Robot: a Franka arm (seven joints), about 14 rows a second.
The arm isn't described. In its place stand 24 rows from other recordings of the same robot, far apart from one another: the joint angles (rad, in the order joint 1, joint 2, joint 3, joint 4, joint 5, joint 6, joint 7), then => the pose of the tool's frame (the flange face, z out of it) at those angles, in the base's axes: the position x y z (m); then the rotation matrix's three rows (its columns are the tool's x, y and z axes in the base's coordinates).
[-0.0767 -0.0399 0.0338 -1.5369 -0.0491 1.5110 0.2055] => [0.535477 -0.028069 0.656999], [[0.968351 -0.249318 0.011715], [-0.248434 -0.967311 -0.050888], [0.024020 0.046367 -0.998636]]
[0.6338 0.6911 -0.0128 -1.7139 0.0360 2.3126 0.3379] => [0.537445 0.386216 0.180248], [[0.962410 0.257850 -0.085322], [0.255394 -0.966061 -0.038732], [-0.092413 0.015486 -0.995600]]
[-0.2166 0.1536 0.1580 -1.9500 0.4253 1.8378 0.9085] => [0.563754 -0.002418 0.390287], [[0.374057 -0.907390 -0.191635], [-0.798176 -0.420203 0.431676], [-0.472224 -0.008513 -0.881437]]
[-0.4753 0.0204 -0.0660 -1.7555 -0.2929 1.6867 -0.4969] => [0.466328 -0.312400 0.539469], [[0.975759 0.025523 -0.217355], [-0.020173 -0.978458 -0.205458], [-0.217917 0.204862 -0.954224]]
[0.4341 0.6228 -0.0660 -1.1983 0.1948 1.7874 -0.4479] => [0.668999 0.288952 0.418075], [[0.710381 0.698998 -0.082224], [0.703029 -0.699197 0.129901], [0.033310 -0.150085 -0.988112]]
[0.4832 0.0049 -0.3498 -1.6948 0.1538 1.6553 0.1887] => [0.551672 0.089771 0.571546], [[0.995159 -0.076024 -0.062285], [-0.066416 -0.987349 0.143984], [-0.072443 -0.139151 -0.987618]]
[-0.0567 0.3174 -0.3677 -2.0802 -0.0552 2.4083 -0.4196] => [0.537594 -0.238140 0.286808], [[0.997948 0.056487 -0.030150], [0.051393 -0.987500 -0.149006], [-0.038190 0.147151 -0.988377]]
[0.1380 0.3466 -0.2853 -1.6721 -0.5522 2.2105 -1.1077] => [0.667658 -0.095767 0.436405], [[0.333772 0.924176 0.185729], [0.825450 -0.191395 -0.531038], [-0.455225 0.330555 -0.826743]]
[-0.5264 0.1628 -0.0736 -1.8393 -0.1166 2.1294 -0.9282] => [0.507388 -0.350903 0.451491], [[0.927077 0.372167 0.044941], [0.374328 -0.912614 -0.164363], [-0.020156 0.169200 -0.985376]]
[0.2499 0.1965 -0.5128 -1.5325 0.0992 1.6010 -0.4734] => [0.591698 -0.122311 0.543960], [[0.974482 0.201858 -0.098176], [0.205590 -0.978196 0.029404], [-0.090100 -0.048838 -0.994735]]
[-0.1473 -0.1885 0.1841 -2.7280 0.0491 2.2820 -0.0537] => [0.364794 0.010991 0.262112], [[0.965390 0.044944 -0.256909], [0.045282 -0.998964 -0.004603], [-0.256849 -0.007190 -0.966425]]
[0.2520 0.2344 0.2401 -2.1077 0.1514 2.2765 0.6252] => [0.499534 0.269700 0.304267], [[0.961760 -0.243186 -0.126007], [-0.227786 -0.965648 0.125046], [-0.152088 -0.091562 -0.984117]]
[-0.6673 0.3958 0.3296 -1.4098 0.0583 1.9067 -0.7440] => [0.635681 -0.258168 0.498698], [[0.917766 0.356127 0.175726], [0.338211 -0.932847 0.124134], [0.208133 -0.054494 -0.976581]]
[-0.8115 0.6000 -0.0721 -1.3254 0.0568 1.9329 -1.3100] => [0.470944 -0.549993 0.385700], [[0.913281 0.407037 0.015454], [0.407072 -0.913395 0.000940], [0.014498 0.005432 -0.999880]]
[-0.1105 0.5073 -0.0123 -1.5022 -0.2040 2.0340 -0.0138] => [0.692913 -0.095677 0.377037], [[0.999772 -0.019102 0.009539], [-0.016947 -0.981704 -0.189657], [0.012987 0.189452 -0.981804]]
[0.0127 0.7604 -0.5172 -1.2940 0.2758 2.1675 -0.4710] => [0.709514 -0.262348 0.352042], [[0.990155 -0.020147 0.138520], [0.004775 -0.984151 -0.177270], [0.139896 0.176186 -0.974365]]
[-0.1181 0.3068 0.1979 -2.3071 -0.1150 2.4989 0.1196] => [0.512676 0.044658 0.205856], [[0.993196 0.050800 -0.104789], [0.049264 -0.998638 -0.017203], [-0.105520 0.011923 -0.994346]]
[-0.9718 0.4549 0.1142 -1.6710 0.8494 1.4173 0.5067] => [0.455892 -0.401932 0.350249], [[0.185559 -0.942162 0.279103], [-0.495085 0.155709 0.854778], [-0.848798 -0.296791 -0.437557]]
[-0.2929 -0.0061 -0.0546 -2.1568 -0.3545 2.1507 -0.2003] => [0.499454 -0.196169 0.403238], [[0.995676 0.058708 -0.071988], [0.036104 -0.958611 -0.282420], [-0.085589 0.278600 -0.956586]]
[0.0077 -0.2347 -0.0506 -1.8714 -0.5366 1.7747 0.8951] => [0.495705 -0.068636 0.634185], [[0.618800 -0.775395 0.125894], [-0.637533 -0.589346 -0.496209], [0.458953 0.226793 -0.859027]]
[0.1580 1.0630 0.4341 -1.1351 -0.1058 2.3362 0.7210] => [0.710023 0.336148 0.204282], [[0.953864 -0.293875 0.061487], [-0.297018 -0.893714 0.336237], [-0.043860 -0.338987 -0.939768]]
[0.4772 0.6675 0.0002 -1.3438 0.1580 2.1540 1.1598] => [0.659178 0.348199 0.348060], [[0.727416 -0.682632 0.069860], [-0.681948 -0.707842 0.184137], [-0.076247 -0.181585 -0.980415]]
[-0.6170 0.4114 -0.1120 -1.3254 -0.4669 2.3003 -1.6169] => [0.546397 -0.477620 0.568191], [[0.480644 0.860401 0.169385], [0.717696 -0.274976 -0.639767], [-0.503879 0.429067 -0.749672]]
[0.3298 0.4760 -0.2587 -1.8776 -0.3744 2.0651 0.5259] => [0.606177 0.030802 0.249800], [[0.968234 -0.167421 -0.185721], [-0.235074 -0.862623 -0.447908], [-0.085218 0.477338 -0.874578]]
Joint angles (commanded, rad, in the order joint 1, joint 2, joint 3, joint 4, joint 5, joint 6, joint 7), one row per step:
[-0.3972, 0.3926, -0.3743, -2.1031, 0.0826, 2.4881, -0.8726]
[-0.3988, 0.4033, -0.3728, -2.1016, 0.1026, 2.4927, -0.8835]
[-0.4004, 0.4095, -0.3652, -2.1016, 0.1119, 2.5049, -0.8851]
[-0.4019, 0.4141, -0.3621, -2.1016, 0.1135, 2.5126, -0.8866]
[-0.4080, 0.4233, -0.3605, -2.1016, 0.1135, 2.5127, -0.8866]
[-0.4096, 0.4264, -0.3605, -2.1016, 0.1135, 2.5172, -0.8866]
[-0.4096, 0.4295, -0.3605, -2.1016, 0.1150, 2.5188, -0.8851]
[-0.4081, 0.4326, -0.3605, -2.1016, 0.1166, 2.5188, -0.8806]
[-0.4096, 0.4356, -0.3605, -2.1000, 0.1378, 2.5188, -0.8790]
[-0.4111, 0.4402, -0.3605, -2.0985, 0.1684, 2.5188, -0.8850]
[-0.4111, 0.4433, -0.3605, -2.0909, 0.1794, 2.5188, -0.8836]
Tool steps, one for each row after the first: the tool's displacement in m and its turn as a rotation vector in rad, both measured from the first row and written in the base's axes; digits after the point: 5 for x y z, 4 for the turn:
[-0.00024, -0.00036, -0.00494, 0.0084, -0.0038, -0.0043]
[0.00239, 0.00148, -0.00785, 0.0082, -0.0120, -0.0037]
[0.00314, 0.00177, -0.00992, 0.0062, -0.0141, -0.0015]
[0.00044, 0.00023, -0.01508, 0.0103, -0.0060, -0.0062]
[-0.00016, -0.00064, -0.01637, 0.0082, -0.0062, -0.0074]
[-0.00035, -0.00064, -0.01792, 0.0087, -0.0053, -0.0100]
[-0.00006, 0.00012, -0.01961, 0.0103, -0.0035, -0.0143]
[-0.00062, -0.00084, -0.02063, 0.0179, -0.0124, -0.0340]
[-0.00144, -0.00175, -0.02256, 0.0299, -0.0238, -0.0537]
[0.00053, -0.00324, -0.02139, 0.0300, -0.0321, -0.0626]

